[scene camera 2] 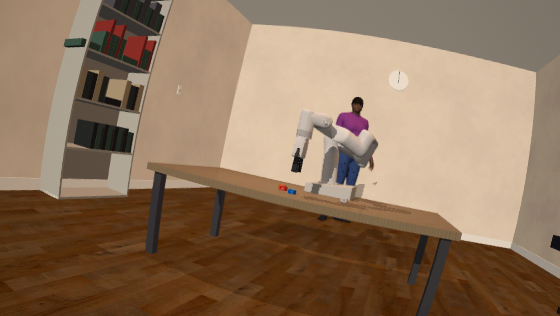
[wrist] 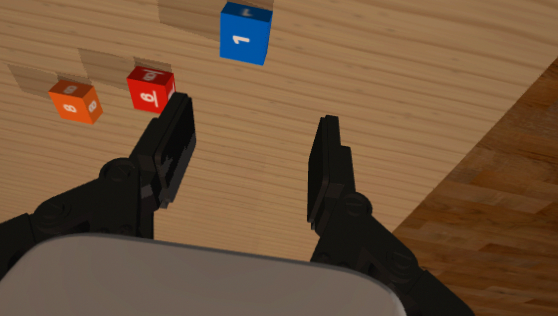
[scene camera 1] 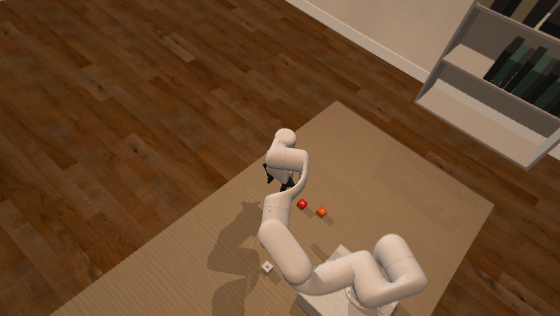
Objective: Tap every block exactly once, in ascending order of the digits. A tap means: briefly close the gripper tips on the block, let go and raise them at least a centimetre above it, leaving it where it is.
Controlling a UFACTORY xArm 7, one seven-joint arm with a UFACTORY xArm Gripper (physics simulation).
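Note:
A blue block [wrist: 245, 37] [scene camera 2: 292, 191] shows the digit 1; the arm hides it in scene camera 1. A red block [wrist: 150, 90] [scene camera 1: 302, 204] [scene camera 2: 283, 188] shows an underlined 6 or 9, I cannot tell which. An orange block [wrist: 75, 102] [scene camera 1: 321, 211] beside it shows an 8. A white block [scene camera 1: 267, 267] [scene camera 2: 344, 200] lies near the robot base; its digit is too small to read. My gripper [wrist: 255, 128] [scene camera 1: 276, 185] [scene camera 2: 296, 171] is partly open and empty, high above the table. In the wrist view its left fingertip slightly overlaps the red block.
The wooden table [scene camera 1: 425, 185] [scene camera 2: 200, 176] [wrist: 450, 100] carries the blocks and the robot base [scene camera 2: 330, 190]. The table edge runs down the right side of the wrist view, with floor beyond. A bookshelf [scene camera 2: 57, 125] and a person [scene camera 2: 352, 121] stand beyond the table.

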